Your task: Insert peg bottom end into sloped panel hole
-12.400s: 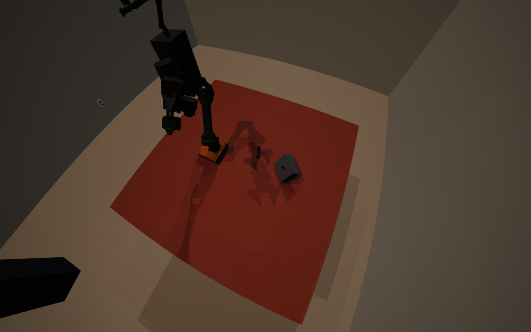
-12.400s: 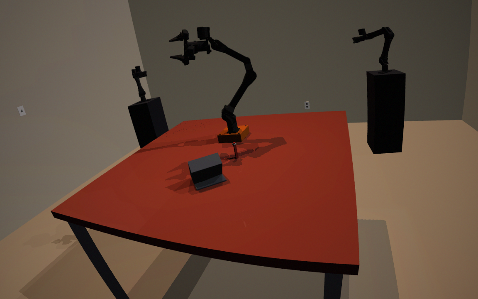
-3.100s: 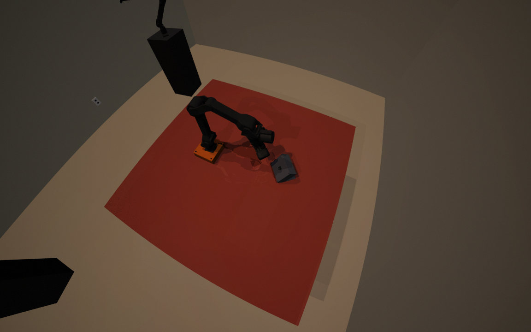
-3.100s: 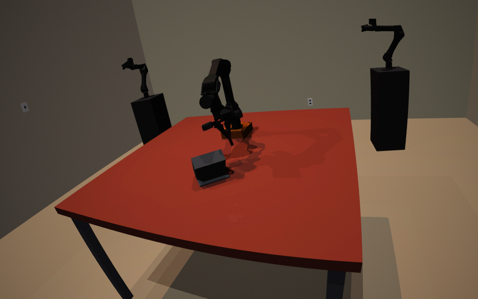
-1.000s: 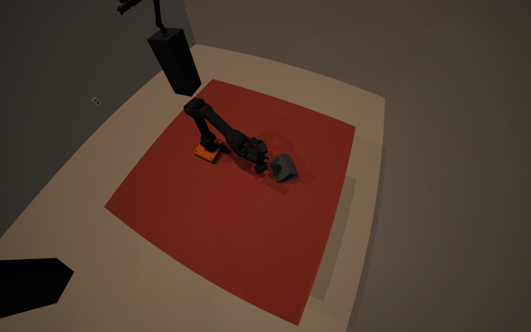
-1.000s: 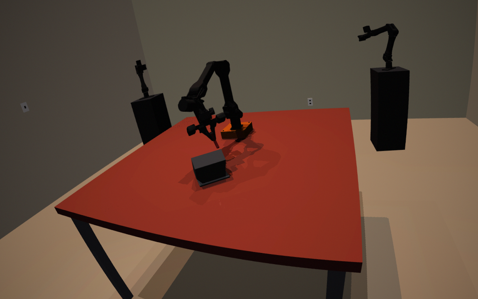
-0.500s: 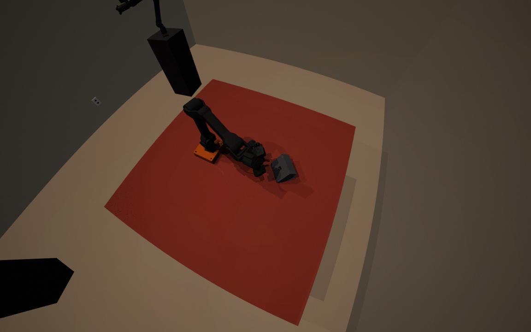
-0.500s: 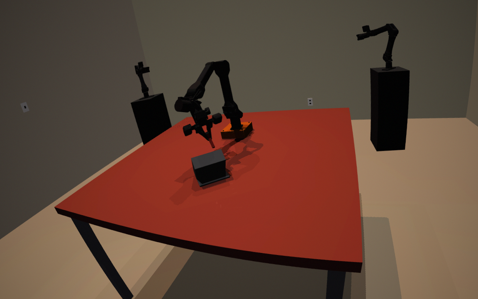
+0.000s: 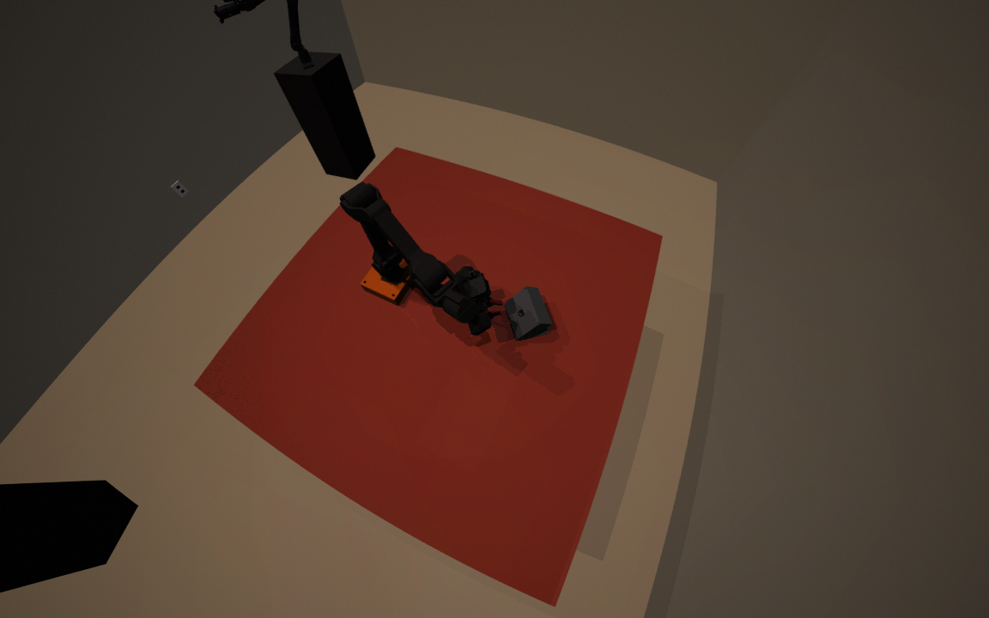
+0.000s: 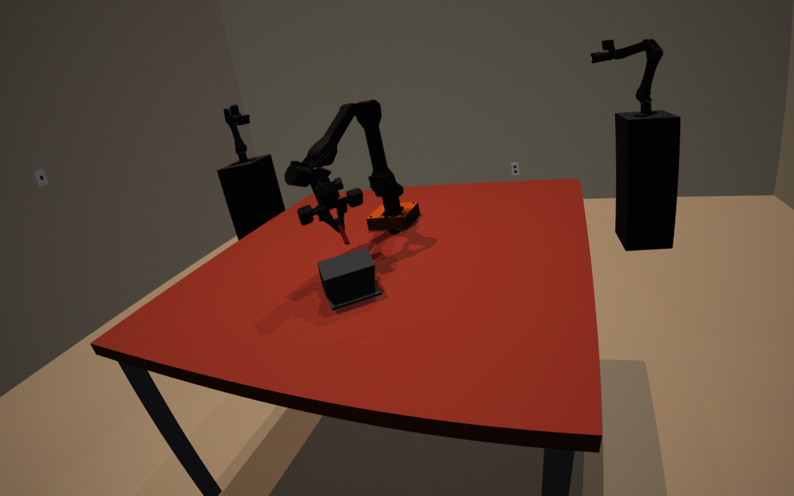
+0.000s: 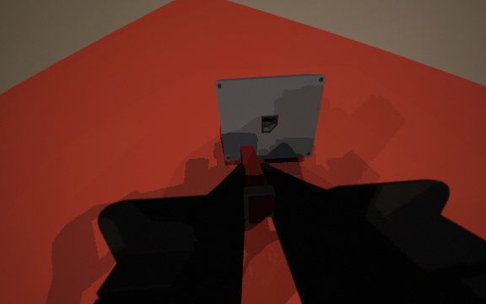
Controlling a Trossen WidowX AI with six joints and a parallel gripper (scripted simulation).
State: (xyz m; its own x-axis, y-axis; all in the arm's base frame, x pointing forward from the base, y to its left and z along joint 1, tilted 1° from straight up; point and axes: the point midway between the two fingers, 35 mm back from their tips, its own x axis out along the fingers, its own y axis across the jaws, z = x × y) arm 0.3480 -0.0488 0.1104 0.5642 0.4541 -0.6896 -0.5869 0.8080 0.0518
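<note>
The grey sloped panel lies 10 cm ahead of my gripper tip, 8 cm below it and 4 cm to the left of it. From my gripper tip the other things lie so: square peg 1 cm to the right, 1 cm behind, 1 cm above.
</note>
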